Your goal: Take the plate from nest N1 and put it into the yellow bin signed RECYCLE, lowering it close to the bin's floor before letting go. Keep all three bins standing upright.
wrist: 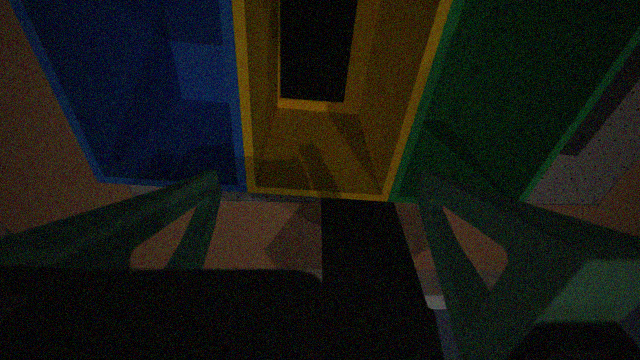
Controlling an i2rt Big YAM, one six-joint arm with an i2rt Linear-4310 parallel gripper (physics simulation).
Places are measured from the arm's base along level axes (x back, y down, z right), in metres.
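Pixels of known places: gripper, fingertip midpoint: (319,181).
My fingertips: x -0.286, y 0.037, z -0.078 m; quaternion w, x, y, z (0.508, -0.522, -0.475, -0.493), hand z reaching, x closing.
Note:
Behind a point stands the place of what it marks.
The dark rectangular plate (315,50) {y 0.292, x -0.288, z -0.080 m} is inside the yellow bin (242,90) {y 0.128, x -0.301, z -0.130 m}, towards the top of the wrist view; its top end is cut off by the view's edge. Whether it lies flat or leans is hard to tell in the dim light. My gripper (319,181) {y 0.037, x -0.286, z -0.078 m} is wide open and empty, over the near end of the yellow bin and apart from the plate. The bin appears upright. The RECYCLE sign and nest N1 do not show.
A blue bin (200,75) {y 0.305, x -0.264, z -0.232 m} stands directly left of the yellow one and a green bin (500,75) {y 0.235, x -0.263, z 0.117 m} directly right; both appear upright. A grey speckled surface (590,172) {y 0.307, x -0.065, z 0.370 m} shows beyond the green bin. Brown table (250,225) {y 0.320, x 0.035, z -0.234 m} shows in front of the bins.

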